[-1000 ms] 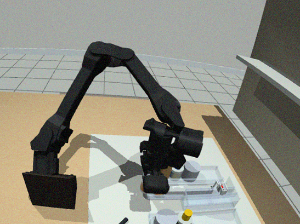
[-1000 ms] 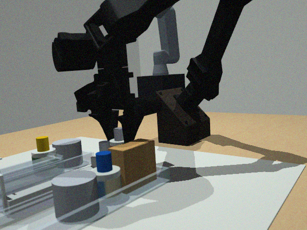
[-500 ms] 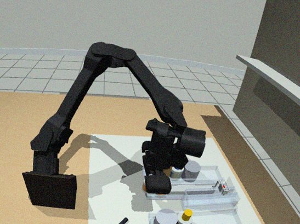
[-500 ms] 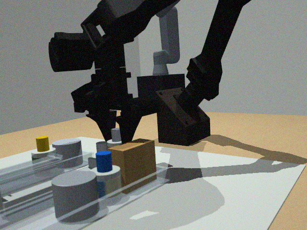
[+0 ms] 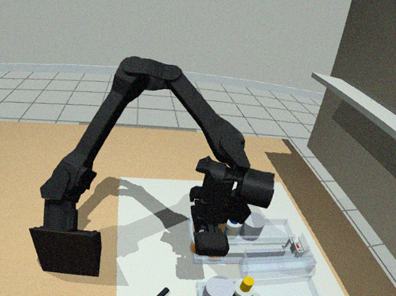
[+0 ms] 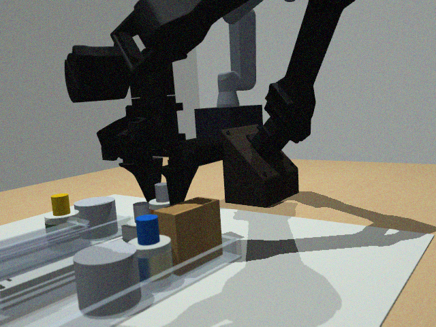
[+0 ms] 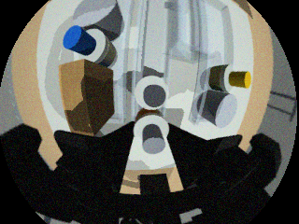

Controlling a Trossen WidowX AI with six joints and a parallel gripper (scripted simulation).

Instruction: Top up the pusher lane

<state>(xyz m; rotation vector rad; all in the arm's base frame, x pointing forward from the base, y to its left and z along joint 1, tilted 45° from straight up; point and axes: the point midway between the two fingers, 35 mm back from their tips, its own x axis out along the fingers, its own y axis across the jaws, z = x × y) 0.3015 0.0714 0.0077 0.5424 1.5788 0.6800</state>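
Right now my gripper tip is 3 cm short of the brown box, 8 cm to the right of it and 1 cm above it. Also, from my gripper tip: black rod: 11 cm behind, 16 cm to the right, 4 cm below; clear sprung lane: 17 cm ahead, 1 cm to the right, 3 cm below.
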